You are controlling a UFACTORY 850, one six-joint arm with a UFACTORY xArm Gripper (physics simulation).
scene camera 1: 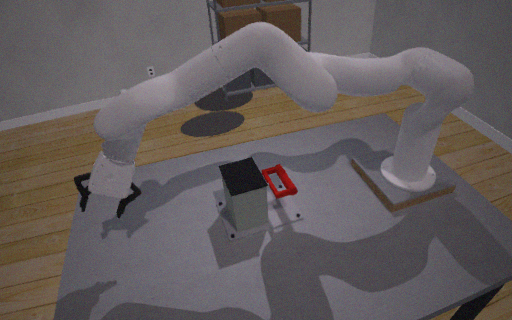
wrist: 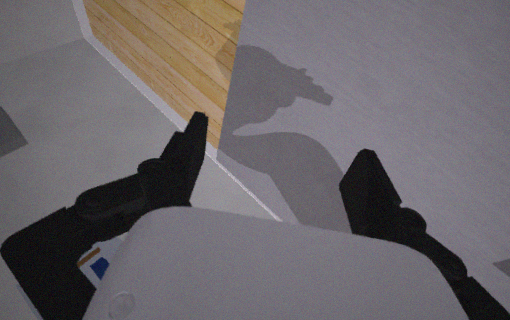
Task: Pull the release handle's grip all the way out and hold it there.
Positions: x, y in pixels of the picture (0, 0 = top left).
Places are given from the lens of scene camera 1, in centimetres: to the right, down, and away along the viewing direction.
base plate point(scene camera 1: 282, 211): 8, 16, 100
